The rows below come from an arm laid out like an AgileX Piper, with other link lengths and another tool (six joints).
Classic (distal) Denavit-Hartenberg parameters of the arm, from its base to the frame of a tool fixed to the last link. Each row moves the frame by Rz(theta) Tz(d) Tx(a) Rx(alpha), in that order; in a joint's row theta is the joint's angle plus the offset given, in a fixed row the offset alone. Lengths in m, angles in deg.
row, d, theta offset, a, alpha
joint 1, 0.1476, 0.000, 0.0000, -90.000
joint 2, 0.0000, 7.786, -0.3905, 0.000
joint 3, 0.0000, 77.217, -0.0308, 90.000
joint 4, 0.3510, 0.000, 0.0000, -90.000
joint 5, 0.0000, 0.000, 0.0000, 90.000
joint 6, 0.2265, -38.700, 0.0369, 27.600
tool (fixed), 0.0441, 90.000, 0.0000, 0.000
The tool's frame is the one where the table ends.
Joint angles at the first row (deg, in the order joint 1, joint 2, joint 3, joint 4, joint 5, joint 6):
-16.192, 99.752, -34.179, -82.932, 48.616, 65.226
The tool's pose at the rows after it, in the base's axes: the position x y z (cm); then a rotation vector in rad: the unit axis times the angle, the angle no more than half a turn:
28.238 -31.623 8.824 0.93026 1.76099 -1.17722
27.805 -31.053 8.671 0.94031 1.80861 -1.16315
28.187 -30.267 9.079 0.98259 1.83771 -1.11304
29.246 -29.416 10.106 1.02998 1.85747 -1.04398
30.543 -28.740 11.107 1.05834 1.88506 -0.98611
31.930 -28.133 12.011 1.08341 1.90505 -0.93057
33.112 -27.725 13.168 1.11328 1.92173 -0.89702
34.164 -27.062 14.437 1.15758 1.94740 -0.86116
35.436 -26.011 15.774 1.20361 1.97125 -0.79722
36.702 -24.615 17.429 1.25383 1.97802 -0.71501
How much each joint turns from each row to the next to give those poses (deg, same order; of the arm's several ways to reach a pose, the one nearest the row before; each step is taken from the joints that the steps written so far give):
0.000, 0.000, 0.000, 2.035, 0.074, -2.487
0.000, -1.074, -0.112, 3.789, -0.850, -4.517
0.000, -2.062, -1.357, 5.892, -1.500, -5.718
-0.001, -2.430, -2.443, 7.297, -1.163, -7.100
0.001, -1.318, -2.978, 6.851, -0.121, -7.197
0.000, -0.704, -2.962, 5.876, 0.191, -5.868
-0.001, -0.187, -3.486, 5.412, 1.721, -5.134
0.001, 0.001, -4.095, 6.260, 2.905, -5.391
0.000, -0.258, -4.044, 6.514, 2.557, -5.146
0.134, -0.856, -3.657, 6.162, 2.306, -3.865

